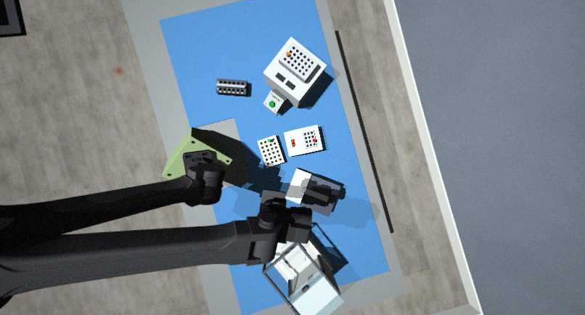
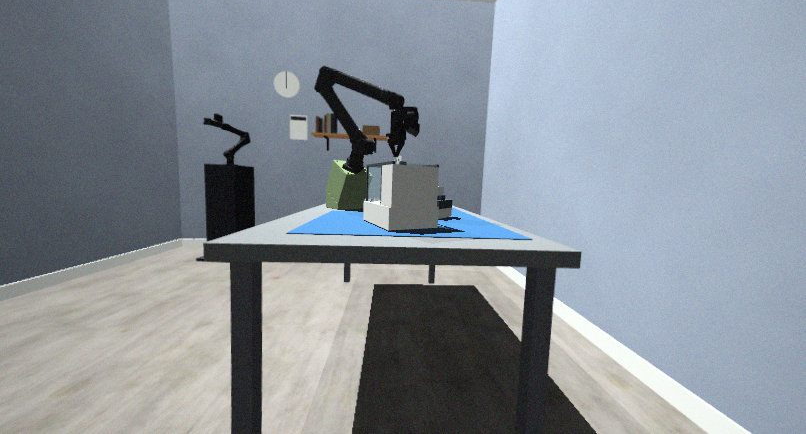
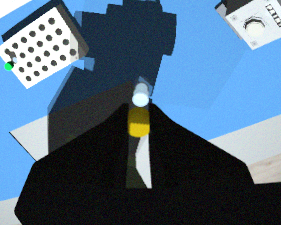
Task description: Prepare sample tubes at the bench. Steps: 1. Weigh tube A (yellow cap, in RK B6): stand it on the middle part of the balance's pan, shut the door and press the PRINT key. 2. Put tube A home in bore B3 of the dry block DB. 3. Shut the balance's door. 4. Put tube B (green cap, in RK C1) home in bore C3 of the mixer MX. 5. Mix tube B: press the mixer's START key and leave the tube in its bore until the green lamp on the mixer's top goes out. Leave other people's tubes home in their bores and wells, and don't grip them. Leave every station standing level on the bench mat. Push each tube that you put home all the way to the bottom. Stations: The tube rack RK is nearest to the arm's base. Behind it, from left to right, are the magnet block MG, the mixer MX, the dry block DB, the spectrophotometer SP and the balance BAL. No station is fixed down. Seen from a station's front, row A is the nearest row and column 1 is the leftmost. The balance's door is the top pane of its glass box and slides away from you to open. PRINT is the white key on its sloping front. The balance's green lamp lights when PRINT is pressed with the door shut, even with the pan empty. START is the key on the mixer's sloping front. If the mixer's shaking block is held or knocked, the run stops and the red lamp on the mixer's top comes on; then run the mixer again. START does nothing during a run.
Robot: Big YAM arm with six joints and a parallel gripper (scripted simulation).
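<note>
Now: the balance pan 28 cm to the right of my hand, 20 cm below it and 2 cm ahead of it. From my hand the other things lie so: dry block DB 25 cm below, 19 cm to the left, 15 cm ahead; then white rack RK 26 cm below, 16 cm to the left; then spectrophotometer SP 21 cm below, 15 cm ahead, 4 cm to the right.
</note>
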